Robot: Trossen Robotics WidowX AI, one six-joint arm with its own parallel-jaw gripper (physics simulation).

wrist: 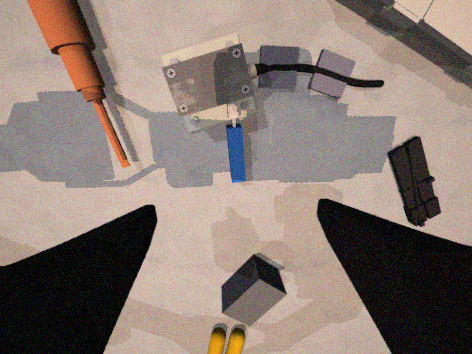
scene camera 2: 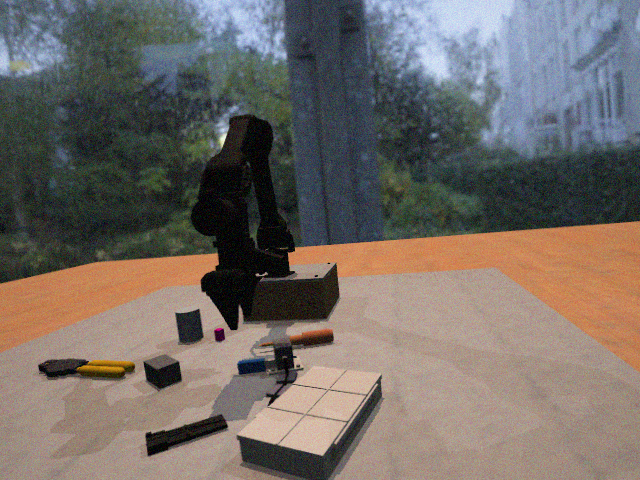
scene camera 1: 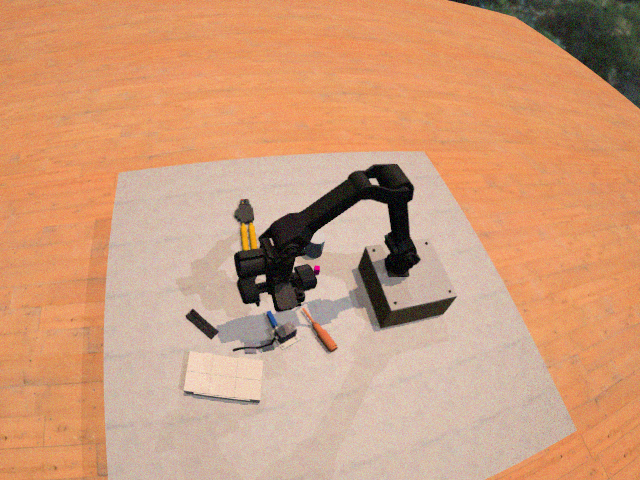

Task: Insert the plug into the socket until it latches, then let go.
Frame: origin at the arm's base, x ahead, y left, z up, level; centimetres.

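Seen in the pictures: gripper, fingertip midpoint: (wrist: 237, 209) (scene camera 2: 241, 322); arm's base, origin of the base link: (scene camera 2: 279, 275) (scene camera 1: 396, 267).
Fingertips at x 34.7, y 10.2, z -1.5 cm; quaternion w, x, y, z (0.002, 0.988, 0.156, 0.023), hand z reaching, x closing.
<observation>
Pixels of each thing's middle, then the offset from my fingertips to it. "spot": a spot on its surface instead.
- blue plug, body centre: (wrist: 235, 142) (scene camera 2: 257, 365) (scene camera 1: 273, 322) dy +2.1, dx -0.1, dz -7.8 cm
- socket housing, body centre: (wrist: 215, 82) (scene camera 2: 283, 354) (scene camera 1: 284, 333) dy +6.0, dx -2.9, dz -6.7 cm
- orange screwdriver, body centre: (wrist: 83, 71) (scene camera 2: 296, 340) (scene camera 1: 318, 328) dy +4.1, dx -12.1, dz -7.6 cm
- dark cube, body centre: (wrist: 251, 289) (scene camera 2: 162, 370) dy -13.5, dx +6.5, dz -7.2 cm
- yellow-handled pliers, surface spot: (scene camera 2: 105, 368) spot: dy -25.6, dx +8.6, dz -7.0 cm
- black bar, body centre: (wrist: 416, 184) (scene camera 2: 187, 431) (scene camera 1: 201, 323) dy +3.0, dx +19.5, dz -8.2 cm
- tiled block, body centre: (scene camera 2: 318, 413) (scene camera 1: 224, 377) dy +19.0, dx +13.0, dz -7.2 cm
- grey cylinder, body centre: (scene camera 2: 189, 324) (scene camera 1: 314, 244) dy -23.6, dx -13.1, dz -5.4 cm
- magenta piece, body centre: (scene camera 2: 219, 334) (scene camera 1: 316, 270) dy -15.6, dx -13.4, dz -7.7 cm
The blue plug (scene camera 1: 271, 319) (scene camera 2: 251, 366) (wrist: 236, 152) lies on the mat with its pale metal end toward the socket housing (scene camera 1: 285, 332) (scene camera 2: 283, 356) (wrist: 207, 80). In the wrist view the metal end meets the near edge of the housing's base, off to the right of its middle; whether it is inside the opening is hidden. The housing is grey with screws on top and a black cable at its right. My gripper (scene camera 2: 240, 321) (wrist: 237, 209) is open and empty, above the mat on the blue end's side. The plug lies beyond the fingertips in the wrist view, untouched by them.
An orange screwdriver (scene camera 1: 324, 335) (scene camera 2: 311, 338) (wrist: 65, 40) lies beside the housing. A dark cube (scene camera 2: 162, 370) (wrist: 253, 290), yellow-handled pliers (scene camera 1: 248, 235) (scene camera 2: 105, 368), a black bar (scene camera 1: 201, 323) (scene camera 2: 186, 434) (wrist: 415, 180), a tiled block (scene camera 1: 223, 376) (scene camera 2: 315, 408), a grey cylinder (scene camera 2: 189, 325) and a magenta piece (scene camera 1: 316, 269) (scene camera 2: 219, 334) surround the area.
</observation>
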